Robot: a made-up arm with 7 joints. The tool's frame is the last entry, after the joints. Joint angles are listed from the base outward.
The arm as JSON. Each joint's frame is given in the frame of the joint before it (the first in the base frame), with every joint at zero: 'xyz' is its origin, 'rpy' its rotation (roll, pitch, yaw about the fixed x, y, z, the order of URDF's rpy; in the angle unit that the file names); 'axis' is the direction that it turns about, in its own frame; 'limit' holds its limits. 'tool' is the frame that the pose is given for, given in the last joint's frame.
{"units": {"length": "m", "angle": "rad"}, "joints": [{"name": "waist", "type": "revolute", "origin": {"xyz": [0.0, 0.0, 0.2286], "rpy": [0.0, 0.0, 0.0]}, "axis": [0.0, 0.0, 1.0], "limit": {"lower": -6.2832, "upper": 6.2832}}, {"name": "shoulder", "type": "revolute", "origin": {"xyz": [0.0, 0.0, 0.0], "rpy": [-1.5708, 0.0, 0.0]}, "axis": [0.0, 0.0, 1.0], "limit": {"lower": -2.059, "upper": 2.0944}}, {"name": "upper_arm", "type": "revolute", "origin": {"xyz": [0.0, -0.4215, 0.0], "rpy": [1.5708, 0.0, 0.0]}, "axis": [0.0, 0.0, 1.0], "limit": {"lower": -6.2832, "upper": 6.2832}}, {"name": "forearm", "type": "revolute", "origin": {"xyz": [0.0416, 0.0, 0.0], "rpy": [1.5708, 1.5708, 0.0]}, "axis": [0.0, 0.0, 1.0], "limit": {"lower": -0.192, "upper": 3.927}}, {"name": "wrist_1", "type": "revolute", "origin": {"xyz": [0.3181, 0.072, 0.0], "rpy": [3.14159, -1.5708, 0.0]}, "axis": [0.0, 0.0, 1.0], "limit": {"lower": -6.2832, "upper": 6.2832}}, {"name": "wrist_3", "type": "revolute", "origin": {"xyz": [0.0, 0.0, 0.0], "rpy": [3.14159, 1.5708, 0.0]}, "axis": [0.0, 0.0, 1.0], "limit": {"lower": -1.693, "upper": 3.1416}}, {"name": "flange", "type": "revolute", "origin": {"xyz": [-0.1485, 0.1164, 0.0], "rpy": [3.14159, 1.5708, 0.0]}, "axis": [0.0, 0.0, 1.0], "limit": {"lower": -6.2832, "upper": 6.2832}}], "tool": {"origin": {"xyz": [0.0, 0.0, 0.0], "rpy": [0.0, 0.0, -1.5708]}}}
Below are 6 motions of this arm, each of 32 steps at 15 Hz.
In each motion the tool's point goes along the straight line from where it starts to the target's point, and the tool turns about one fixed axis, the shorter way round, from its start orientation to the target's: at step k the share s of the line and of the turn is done. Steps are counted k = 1, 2, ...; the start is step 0. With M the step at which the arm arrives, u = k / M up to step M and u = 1 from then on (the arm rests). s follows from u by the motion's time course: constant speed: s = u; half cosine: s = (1 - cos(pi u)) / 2; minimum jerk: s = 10 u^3 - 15 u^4 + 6 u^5.
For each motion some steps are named. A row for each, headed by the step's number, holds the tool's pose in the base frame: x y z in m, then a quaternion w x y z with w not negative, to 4 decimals.
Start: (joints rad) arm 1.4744 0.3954 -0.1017 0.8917 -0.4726 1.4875 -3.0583
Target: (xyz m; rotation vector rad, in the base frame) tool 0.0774 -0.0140 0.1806 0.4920 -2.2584 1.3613
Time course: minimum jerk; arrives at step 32
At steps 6, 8, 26, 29, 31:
6: 0.1304 0.3318 0.1874 0.2053 0.5907 -0.6211 0.4723
8: 0.1274 0.3119 0.1870 0.2079 0.5697 -0.6367 0.4764
26: 0.0801 0.0037 0.1810 0.2276 0.2015 -0.8136 0.4956
29: 0.0778 -0.0114 0.1807 0.2276 0.1819 -0.8189 0.4944
31: 0.0774 -0.0139 0.1806 0.2276 0.1787 -0.8198 0.4942

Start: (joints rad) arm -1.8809 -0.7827 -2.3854 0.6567 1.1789 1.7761 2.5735
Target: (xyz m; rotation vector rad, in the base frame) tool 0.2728 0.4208 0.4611 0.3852 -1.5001 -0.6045
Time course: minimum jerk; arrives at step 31
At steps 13, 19, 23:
13: -0.0686 0.3034 0.3115 0.8426 0.2757 -0.4481 -0.1152
19: 0.1173 0.3673 0.3930 0.7613 0.2219 -0.5750 -0.2015
23: 0.2137 0.4005 0.4352 0.7091 0.1910 -0.6335 -0.2438

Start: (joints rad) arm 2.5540 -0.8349 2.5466 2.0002 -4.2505 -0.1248 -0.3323
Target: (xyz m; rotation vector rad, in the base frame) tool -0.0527 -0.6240 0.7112 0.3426 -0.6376 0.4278
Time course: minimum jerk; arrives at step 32
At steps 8, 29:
8: 0.3155 -0.6549 0.4509 0.1352 0.2605 -0.7516 0.5907
29: -0.0498 -0.6242 0.7091 0.9096 0.1679 -0.3151 0.2122

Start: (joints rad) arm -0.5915 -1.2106 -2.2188 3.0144 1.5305 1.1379 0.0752
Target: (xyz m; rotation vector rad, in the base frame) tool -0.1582 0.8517 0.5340 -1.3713 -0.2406 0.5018
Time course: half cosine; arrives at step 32
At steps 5, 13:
5: -0.7052 0.4271 0.5908 0.3497 -0.1963 -0.2937 0.8677
13: -0.5332 0.5606 0.5729 0.5231 -0.3689 -0.2566 0.7242

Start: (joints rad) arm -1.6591 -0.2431 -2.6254 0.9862 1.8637 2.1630 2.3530
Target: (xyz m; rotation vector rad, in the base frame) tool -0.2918 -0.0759 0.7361 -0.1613 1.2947 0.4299
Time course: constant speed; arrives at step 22
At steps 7, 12, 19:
7: -0.3099 0.2168 0.5768 0.9102 0.2744 0.1316 -0.2810
12: -0.3038 0.1192 0.6299 0.9268 0.1668 0.3119 -0.1261
19: -0.2954 -0.0174 0.7042 0.8443 -0.0012 0.5260 0.1028

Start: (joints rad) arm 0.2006 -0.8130 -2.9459 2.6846 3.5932 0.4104 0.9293
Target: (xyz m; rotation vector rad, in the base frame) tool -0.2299 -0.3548 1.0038 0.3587 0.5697 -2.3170
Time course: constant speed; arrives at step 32
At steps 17, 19, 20, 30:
17: -0.4827 -0.2935 0.8476 0.5349 0.2331 -0.0423 -0.8110
19: -0.4490 -0.3017 0.8684 0.5143 0.2219 -0.0068 -0.8284
20: -0.4321 -0.3058 0.8789 0.5036 0.2161 0.0109 -0.8364
30: -0.2636 -0.3466 0.9830 0.3831 0.1527 0.1864 -0.8917

